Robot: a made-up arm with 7 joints.
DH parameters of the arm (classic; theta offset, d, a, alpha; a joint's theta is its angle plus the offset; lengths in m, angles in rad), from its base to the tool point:
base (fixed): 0 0 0 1.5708
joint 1: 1.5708 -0.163 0 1.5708
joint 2: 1.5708 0 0 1.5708
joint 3: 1.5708 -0.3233 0 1.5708
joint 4: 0 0 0 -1.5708
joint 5: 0 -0.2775 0 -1.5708
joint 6: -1.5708 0 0 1.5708
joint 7: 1.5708 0 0 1.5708
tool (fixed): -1.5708 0 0 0
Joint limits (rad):
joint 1: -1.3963..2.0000
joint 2: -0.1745..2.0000
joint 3: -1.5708..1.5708
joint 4: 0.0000..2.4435
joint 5: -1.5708..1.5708
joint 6: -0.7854..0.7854
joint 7: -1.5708..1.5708
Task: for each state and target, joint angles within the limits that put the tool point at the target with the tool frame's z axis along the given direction. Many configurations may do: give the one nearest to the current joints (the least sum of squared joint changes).
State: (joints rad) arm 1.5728 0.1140 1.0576 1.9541 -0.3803 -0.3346 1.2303
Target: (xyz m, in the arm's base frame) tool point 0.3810 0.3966 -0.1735 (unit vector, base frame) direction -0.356 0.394 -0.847
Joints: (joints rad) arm 0.8197 0.0048 1.0491 1.2982 0.3385 -0.3346 1.5708
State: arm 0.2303 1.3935 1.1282 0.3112 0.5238 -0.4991 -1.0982
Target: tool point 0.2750 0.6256 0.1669 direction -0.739 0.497 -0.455
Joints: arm -0.4980 1.9609 0.4648 0.7111 -0.4460 -0.7854 -1.0043
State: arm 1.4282 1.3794 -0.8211 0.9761 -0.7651 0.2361 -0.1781
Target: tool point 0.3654 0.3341 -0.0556 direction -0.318 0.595 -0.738
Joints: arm 1.0172 1.1331 -1.0194 1.6581 -0.9255 0.2579 -0.9146
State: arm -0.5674 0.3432 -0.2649 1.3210 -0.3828 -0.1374 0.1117
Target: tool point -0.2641 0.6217 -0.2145 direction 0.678 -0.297 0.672
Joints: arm -1.3695 1.0748 -0.2902 0.6333 -0.3902 -0.3087 0.3052
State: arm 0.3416 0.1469 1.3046 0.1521 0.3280 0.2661 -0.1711
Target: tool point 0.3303 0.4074 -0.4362 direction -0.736 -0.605 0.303
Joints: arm 0.6330 0.3550 1.3626 0.1441 0.4335 -0.1283 0.4387
